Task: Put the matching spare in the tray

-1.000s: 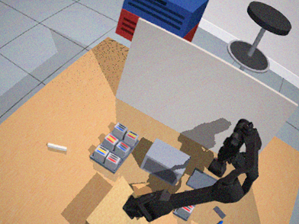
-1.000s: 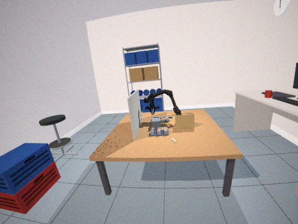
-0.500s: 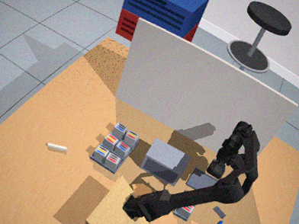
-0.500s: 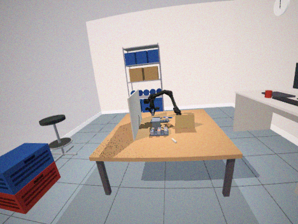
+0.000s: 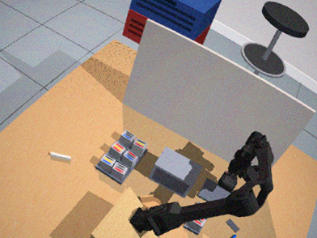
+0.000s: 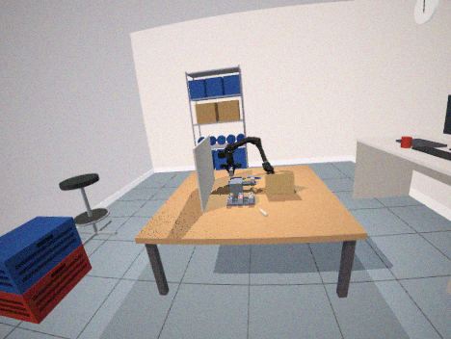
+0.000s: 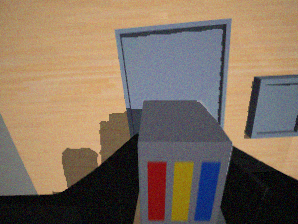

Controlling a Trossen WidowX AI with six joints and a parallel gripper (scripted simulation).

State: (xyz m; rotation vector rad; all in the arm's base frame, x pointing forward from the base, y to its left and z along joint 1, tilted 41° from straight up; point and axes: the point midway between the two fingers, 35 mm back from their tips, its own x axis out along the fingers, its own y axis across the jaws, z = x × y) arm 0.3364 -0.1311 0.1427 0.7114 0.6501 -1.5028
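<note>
Right now my gripper tip is 9 cm above the flat grey tray and 1 cm past it. Round my gripper tip: white board (20 cm to the left, 18 cm ahead, 13 cm above); then grey spare block (2 cm above); then grey mounted unit (19 cm to the left, 5 cm behind, 4 cm below).
</note>
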